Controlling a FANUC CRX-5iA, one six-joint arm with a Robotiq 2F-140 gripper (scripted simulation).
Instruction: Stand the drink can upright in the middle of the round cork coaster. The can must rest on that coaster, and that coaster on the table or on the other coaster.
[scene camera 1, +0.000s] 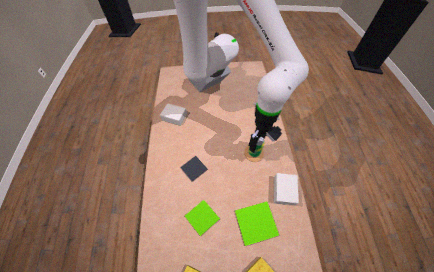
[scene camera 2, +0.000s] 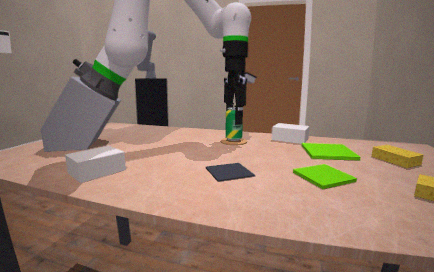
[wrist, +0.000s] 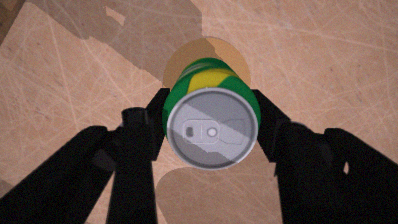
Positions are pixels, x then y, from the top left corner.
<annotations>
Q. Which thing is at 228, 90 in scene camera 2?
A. My gripper.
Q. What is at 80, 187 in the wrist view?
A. My gripper.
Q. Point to a round cork coaster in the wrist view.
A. At 203, 47
</annotations>
